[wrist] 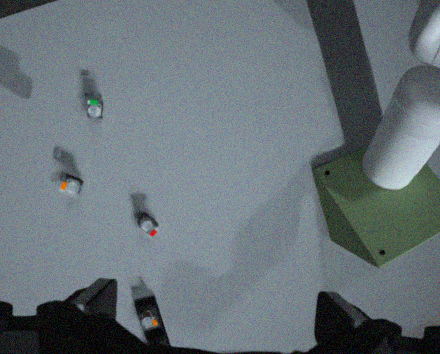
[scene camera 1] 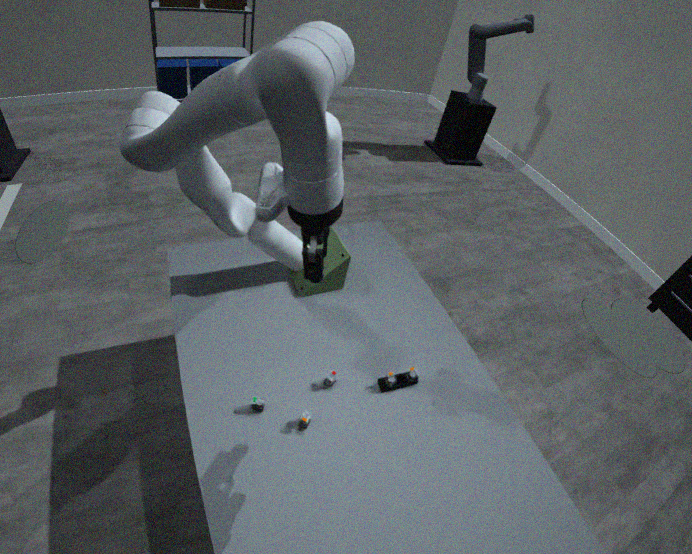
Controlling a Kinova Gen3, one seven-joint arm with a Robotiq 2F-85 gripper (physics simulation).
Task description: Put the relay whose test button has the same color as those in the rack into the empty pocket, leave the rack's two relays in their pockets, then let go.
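Where they show: gripper, fingertip midpoint: (wrist: 216, 309); arm's base at its link origin: (wrist: 387, 167) (scene camera 1: 300, 258).
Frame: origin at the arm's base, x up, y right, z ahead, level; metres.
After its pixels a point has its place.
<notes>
The black rack (scene camera 1: 402, 383) {z 0.477, x -0.034, y -0.158 m} (wrist: 159, 336) {z 0.461, x -0.023, y -0.163 m} lies on the table and holds two relays with orange buttons; one rack relay (scene camera 1: 391, 380) {z 0.475, x 0.002, y -0.114 m} (wrist: 149, 320) {z 0.465, x 0.002, y -0.113 m} shows in both views, the other (scene camera 1: 412, 374) {z 0.475, x 0.002, y -0.177 m} in the scene view. The empty pocket is too small and dark to make out. A loose orange-button relay (scene camera 1: 304, 423) {z 0.523, x -0.009, y 0.128 m} (wrist: 73, 186) {z 0.504, x -0.002, y 0.121 m} stands nearest the scene camera. A red-button relay (scene camera 1: 329, 380) {z 0.431, x -0.006, y 0.038 m} (wrist: 146, 224) {z 0.422, x -0.003, y 0.037 m} stands between it and the rack's side. A green-button relay (scene camera 1: 257, 406) {z 0.455, x -0.015, y 0.222 m} (wrist: 94, 110) {z 0.445, x -0.003, y 0.214 m} is farthest left in the scene view. My gripper (scene camera 1: 313, 279) (wrist: 216, 309) {z 0.395, x 0.386, y 0.104 m} is open and empty, high above the table, away from the relays.
A green angular block (scene camera 1: 331, 283) {z 0.117, x -0.008, y -0.070 m} (wrist: 405, 215) {z 0.024, x 0.062, y -0.067 m} stands at the far part of the pale table (scene camera 1: 375, 473) {z 0.672, x -0.045, y -0.001 m}, below and behind the gripper in the scene view. The arm's white base link (wrist: 400, 140) {z 0.049, x 0.102, y 0.069 m} rises from it. Dark shadows cross the table's left side.
</notes>
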